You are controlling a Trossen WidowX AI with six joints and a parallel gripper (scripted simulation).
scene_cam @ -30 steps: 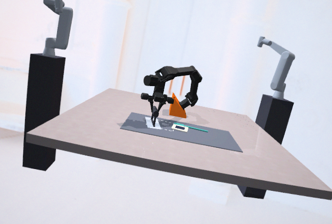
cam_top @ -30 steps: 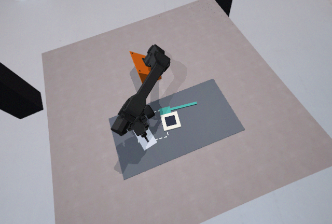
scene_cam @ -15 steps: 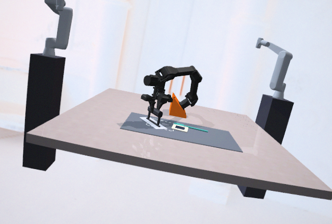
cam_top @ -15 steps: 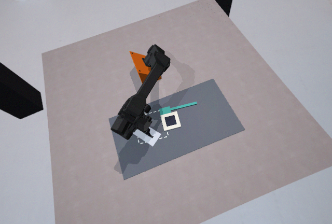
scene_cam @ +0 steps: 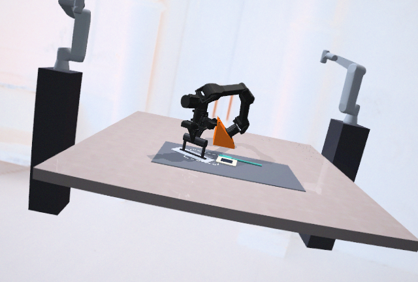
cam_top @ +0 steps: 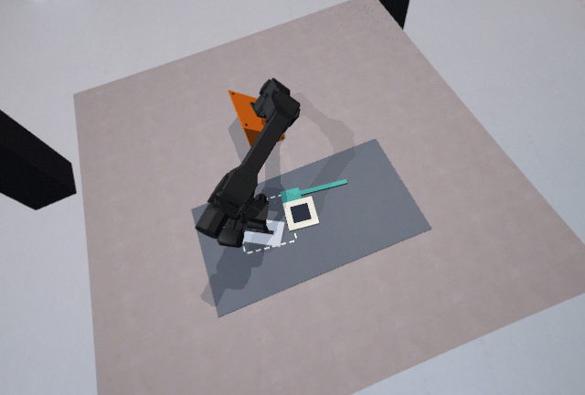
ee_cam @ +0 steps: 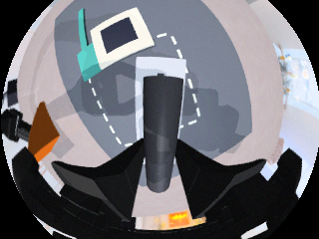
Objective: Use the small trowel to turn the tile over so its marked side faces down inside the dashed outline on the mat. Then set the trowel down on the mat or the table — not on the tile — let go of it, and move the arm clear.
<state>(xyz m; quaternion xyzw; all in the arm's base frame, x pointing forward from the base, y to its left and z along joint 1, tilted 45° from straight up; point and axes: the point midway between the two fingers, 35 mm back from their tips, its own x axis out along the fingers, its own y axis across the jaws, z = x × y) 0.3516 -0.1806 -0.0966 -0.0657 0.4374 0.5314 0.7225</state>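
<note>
Now: gripper tip 40 mm short of the grey mat, 170 mm to the right of it and 80 mm above it. Also, from my gripper tip: teal trowel 30 mm behind, 210 mm to the left, 60 mm below; tile 30 mm ahead, 160 mm to the left, 60 mm below.
</note>
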